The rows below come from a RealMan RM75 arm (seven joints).
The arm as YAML. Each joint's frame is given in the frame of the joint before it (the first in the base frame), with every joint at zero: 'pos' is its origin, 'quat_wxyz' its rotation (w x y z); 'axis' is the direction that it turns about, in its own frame. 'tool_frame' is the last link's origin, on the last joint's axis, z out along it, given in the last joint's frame.
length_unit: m
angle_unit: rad
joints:
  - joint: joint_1
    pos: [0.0, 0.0, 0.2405]
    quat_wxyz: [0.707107, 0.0, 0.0, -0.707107]
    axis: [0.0, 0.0, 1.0]
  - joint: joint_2
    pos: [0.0, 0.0, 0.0]
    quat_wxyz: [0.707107, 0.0, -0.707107, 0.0]
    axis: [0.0, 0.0, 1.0]
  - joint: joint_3
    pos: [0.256, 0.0, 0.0]
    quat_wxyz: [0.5, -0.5, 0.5, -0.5]
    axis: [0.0, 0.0, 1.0]
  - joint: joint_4
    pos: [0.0, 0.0, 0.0]
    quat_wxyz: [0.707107, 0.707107, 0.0, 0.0]
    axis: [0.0, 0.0, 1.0]
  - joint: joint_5
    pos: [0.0, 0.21, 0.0]
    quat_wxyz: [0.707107, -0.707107, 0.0, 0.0]
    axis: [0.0, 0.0, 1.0]
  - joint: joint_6
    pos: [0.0, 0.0, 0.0]
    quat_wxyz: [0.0, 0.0, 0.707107, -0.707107]
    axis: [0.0, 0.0, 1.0]
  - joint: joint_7
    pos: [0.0, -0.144, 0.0]
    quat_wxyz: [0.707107, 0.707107, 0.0, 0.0]
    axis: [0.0, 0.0, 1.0]
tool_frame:
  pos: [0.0, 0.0, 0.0]
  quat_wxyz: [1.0, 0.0, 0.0, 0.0]
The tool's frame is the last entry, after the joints.
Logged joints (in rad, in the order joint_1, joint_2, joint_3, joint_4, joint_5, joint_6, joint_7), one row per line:
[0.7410 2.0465 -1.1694 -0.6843 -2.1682 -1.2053 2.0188]
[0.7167 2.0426 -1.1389 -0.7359 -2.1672 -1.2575 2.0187]
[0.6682 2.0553 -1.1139 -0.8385 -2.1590 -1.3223 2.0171]
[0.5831 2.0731 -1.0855 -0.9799 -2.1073 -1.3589 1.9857]
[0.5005 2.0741 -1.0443 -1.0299 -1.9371 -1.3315 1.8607]
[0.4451 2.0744 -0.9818 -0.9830 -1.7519 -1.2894 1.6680]
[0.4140 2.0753 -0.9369 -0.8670 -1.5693 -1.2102 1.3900]
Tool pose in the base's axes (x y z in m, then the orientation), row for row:
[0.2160 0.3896 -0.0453 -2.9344 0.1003 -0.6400]
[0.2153 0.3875 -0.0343 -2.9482 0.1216 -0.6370]
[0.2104 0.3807 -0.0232 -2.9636 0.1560 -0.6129]
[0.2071 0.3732 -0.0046 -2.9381 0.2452 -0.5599]
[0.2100 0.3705 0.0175 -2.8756 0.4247 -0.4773]
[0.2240 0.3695 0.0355 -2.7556 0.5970 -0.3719]
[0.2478 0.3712 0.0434 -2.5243 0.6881 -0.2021]
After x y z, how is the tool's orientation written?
As angles about the fixed x, y, z axes (roll, pitch, yaw), in radians.
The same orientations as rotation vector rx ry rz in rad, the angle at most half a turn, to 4 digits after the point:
[-2.7606 0.9309 0.0435]
[-2.7669 0.9305 0.0801]
[-2.7797 0.9009 0.1391]
[-2.7464 0.8271 0.2587]
[-2.6484 0.7258 0.4882]
[-2.5029 0.6285 0.6859]
[-2.3217 0.5065 0.7657]

